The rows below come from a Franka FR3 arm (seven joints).
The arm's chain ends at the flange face. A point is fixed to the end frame.
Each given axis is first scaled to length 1.
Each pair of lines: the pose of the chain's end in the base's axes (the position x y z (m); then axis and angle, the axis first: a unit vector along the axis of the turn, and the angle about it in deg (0 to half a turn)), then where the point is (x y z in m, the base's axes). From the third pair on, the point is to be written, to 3 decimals.
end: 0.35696 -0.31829 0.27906 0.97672 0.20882 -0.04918 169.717
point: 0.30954 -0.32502 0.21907
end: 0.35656 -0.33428 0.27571 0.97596 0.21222 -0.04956 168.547
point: 0.30937 -0.34258 0.21574
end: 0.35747 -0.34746 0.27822 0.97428 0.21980 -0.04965 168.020
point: 0.310 -0.357 0.218
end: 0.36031 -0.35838 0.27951 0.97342 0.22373 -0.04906 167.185
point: 0.314 -0.369 0.220
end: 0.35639 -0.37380 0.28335 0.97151 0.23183 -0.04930 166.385
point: 0.310 -0.386 0.224
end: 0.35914 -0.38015 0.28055 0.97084 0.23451 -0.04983 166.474
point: 0.313 -0.393 0.221
